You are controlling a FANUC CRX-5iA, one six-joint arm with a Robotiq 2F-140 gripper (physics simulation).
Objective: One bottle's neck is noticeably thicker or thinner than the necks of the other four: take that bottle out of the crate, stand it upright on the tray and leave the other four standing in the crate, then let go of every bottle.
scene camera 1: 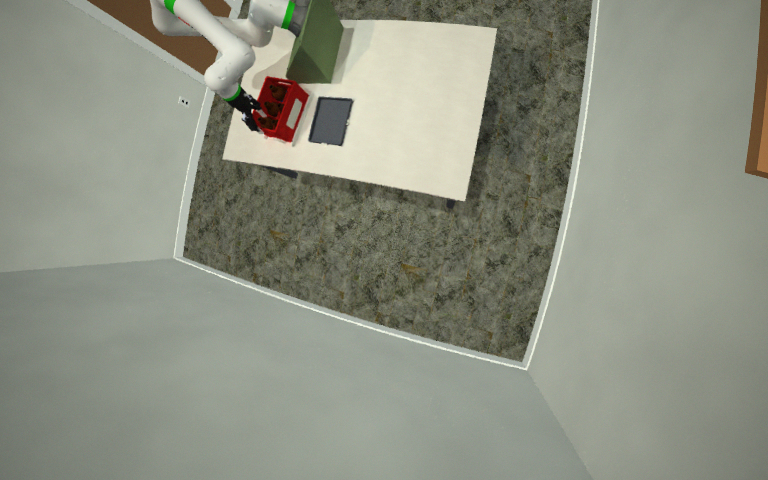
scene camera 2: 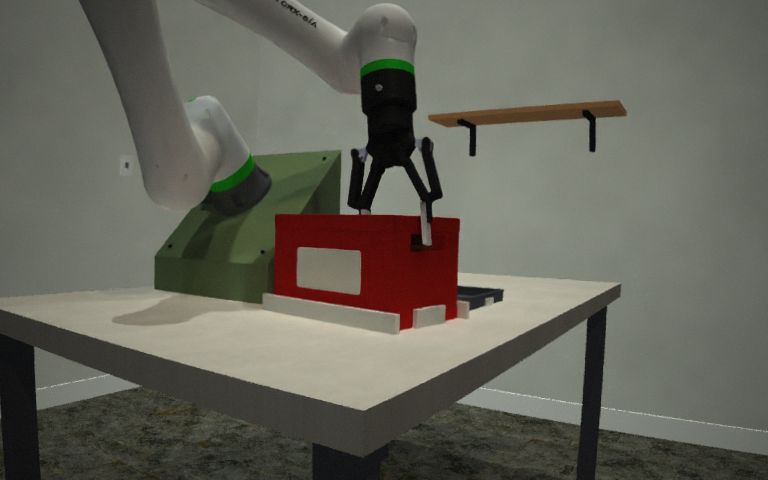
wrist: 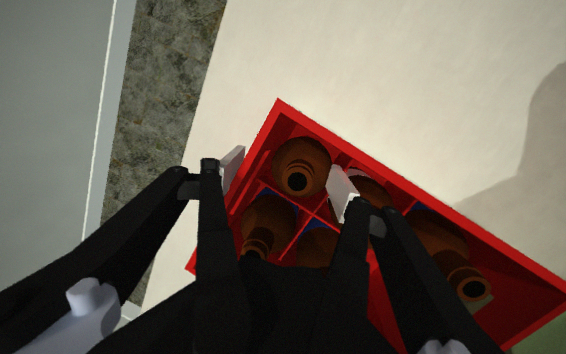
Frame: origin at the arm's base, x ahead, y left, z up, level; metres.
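Seen in the pictures: gripper, fingertip midpoint: [scene camera 1: 263, 124] [wrist: 286, 167]; arm's base, origin of the base link: [scene camera 1: 302, 22] [scene camera 2: 244, 193].
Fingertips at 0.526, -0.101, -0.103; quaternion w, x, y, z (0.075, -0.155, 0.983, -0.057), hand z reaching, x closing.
Note:
Pixels of each thing's middle, then the offset from my fingertips to it, as dx, dy, dz. Level surfaces: height alone.
- red crate, body centre: [wrist: 340, 230] [scene camera 2: 364, 265] [scene camera 1: 280, 110] -0.104, +0.045, -0.037
- corner bottle, body centre: [wrist: 301, 166] [scene camera 1: 268, 124] -0.015, -0.002, -0.039
- table, its level: dz -0.125
The red crate [scene camera 1: 288, 131] [scene camera 2: 339, 226] [wrist: 400, 185] stands on the table and holds five brown bottles upright. In the wrist view they are the corner bottle [wrist: 300, 150], one beside it [wrist: 267, 220], a partly hidden one [wrist: 315, 245], one behind the right finger [wrist: 375, 192] and one farther right [wrist: 440, 240]. I cannot tell which neck differs. My gripper [scene camera 1: 259, 121] [scene camera 2: 395, 226] [wrist: 286, 167] is partly open and holds nothing. One fingertip is outside the crate's end wall, before the handle slot; the other is inside, past the corner bottle. The dark tray [scene camera 1: 331, 121] [scene camera 2: 481, 293] lies beside the crate.
The green sloped pedestal [scene camera 1: 314, 56] [scene camera 2: 209, 271] carries the arm and stands near the crate's far end. Low pale strips [scene camera 2: 328, 314] run along the crate's base on the table [scene camera 1: 407, 113] [scene camera 2: 283, 362]. A wooden shelf [scene camera 2: 526, 114] is on the wall.

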